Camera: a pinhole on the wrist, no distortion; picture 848 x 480 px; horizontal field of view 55.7 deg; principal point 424.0 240.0 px. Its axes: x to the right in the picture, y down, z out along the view. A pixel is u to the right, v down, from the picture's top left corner.
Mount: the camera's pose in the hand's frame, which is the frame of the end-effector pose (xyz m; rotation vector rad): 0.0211 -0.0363 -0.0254 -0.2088 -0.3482 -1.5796
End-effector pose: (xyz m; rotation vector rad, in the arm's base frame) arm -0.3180 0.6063 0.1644 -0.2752 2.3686 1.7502
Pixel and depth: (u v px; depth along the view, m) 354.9 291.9 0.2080
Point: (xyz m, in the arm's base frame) -0.3430 0.7776 0.1608
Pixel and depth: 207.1 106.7 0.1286
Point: -0.3167 0.6959 0.1814
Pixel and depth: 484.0 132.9 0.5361
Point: -0.2366 1.1045 0.1536
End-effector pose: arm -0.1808 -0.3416 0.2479 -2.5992 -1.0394 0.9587
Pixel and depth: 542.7 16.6 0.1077
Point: -0.2472 -0.3490 0.2018
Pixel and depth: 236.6 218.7 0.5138
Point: -0.3149 -0.5766 -0.1550
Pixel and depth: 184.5 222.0 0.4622
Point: -0.2770 -0.5667 -0.1167
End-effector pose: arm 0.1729 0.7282 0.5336 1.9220 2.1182 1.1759
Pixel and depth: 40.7 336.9 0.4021
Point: 0.5441 0.8913 0.5043
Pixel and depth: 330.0 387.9 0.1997
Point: 0.2878 0.8385 0.4712
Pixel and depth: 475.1 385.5 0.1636
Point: 0.2408 0.8251 0.4605
